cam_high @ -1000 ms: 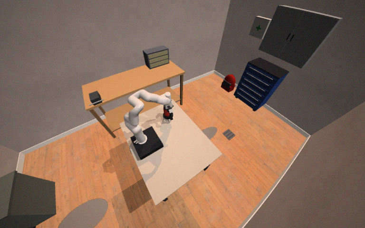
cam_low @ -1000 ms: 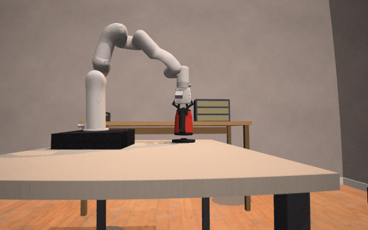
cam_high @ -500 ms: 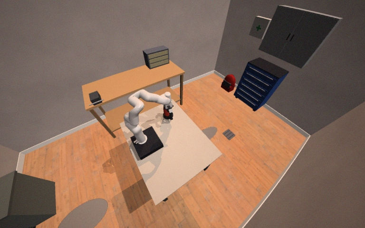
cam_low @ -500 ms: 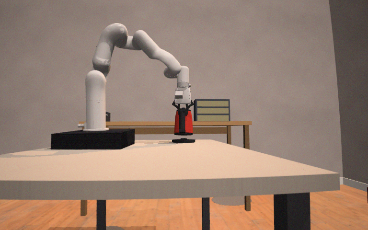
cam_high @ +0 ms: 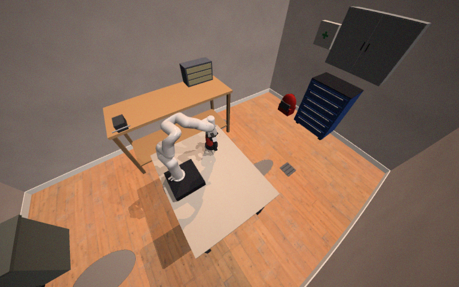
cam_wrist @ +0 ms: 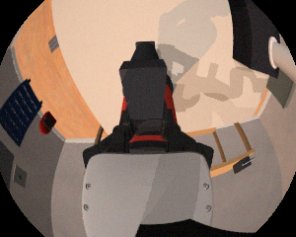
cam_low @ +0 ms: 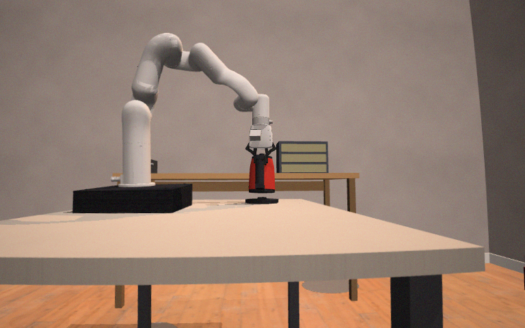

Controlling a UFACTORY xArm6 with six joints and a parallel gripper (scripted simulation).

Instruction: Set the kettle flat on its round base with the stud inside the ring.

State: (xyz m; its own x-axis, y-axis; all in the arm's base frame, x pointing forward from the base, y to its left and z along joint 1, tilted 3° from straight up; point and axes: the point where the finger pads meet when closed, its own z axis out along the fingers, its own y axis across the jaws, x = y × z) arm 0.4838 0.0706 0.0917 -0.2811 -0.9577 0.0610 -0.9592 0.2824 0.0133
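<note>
The red kettle lies 10 mm ahead of my hand, 30 mm to the left of it and 50 mm below it. Also, from my hand: black round base 20 mm ahead, 60 mm to the left, 170 mm below.
</note>
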